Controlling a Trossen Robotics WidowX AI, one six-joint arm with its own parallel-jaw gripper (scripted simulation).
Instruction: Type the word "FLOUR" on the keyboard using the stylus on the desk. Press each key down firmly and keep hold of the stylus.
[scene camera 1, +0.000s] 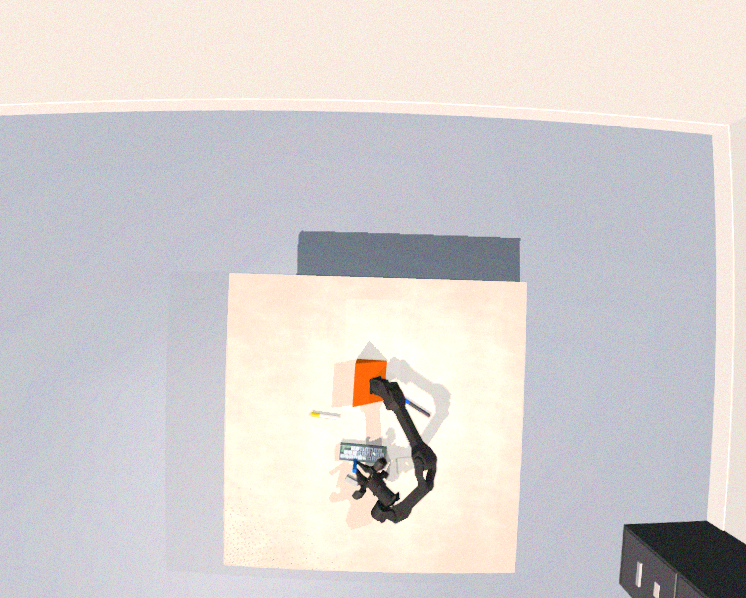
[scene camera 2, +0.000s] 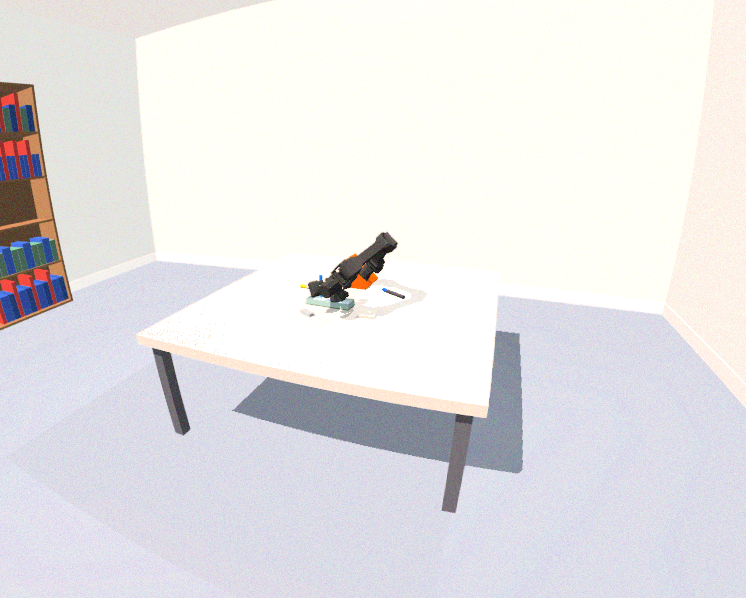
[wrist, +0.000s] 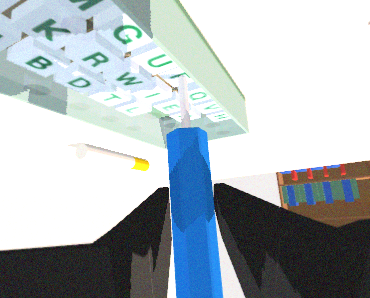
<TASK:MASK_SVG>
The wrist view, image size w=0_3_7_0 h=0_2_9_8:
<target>my gripper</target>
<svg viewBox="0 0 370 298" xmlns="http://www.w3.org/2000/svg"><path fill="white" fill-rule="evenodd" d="M169 187L159 187L123 220L92 243L0 250L0 298L167 298L172 248ZM214 184L214 209L220 234L245 298L370 298L370 218L336 228L279 207L225 183Z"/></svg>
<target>yellow-tipped white pen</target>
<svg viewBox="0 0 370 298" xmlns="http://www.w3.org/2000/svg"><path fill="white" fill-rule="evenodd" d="M76 149L76 157L78 159L141 171L149 169L149 162L147 160L85 144L80 144Z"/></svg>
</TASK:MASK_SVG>
